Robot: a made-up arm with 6 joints. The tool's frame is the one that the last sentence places.
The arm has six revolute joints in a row. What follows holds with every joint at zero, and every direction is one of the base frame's.
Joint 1 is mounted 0.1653 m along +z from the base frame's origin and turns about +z.
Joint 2 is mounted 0.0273 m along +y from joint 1 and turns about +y.
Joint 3 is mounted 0.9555 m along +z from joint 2 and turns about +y.
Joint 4 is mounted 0.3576 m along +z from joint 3 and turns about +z.
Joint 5 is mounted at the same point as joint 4 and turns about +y.
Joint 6 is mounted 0.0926 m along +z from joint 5 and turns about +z.
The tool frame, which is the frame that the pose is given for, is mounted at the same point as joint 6; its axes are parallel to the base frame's.
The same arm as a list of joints. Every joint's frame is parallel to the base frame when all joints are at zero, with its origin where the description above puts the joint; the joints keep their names.
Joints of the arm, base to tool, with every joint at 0 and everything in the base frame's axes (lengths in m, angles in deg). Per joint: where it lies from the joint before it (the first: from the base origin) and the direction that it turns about. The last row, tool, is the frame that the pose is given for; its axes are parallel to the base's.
joint 1: axis 0 0 1 xyz 0.0000 0.0000 0.1653
joint 2: axis 0 1 0 xyz 0.0000 0.0273 0.0000
joint 3: axis 0 1 0 xyz 0.0000 0.0000 0.9555
joint 4: axis 0 0 1 xyz 0.0000 0.0000 0.3576
joint 5: axis 0 1 0 xyz 0.0000 0.0000 0.0000
joint 6: axis 0 0 1 xyz 0.0000 0.0000 0.0926
tool: xyz 0.0000 0.0000 0.0000

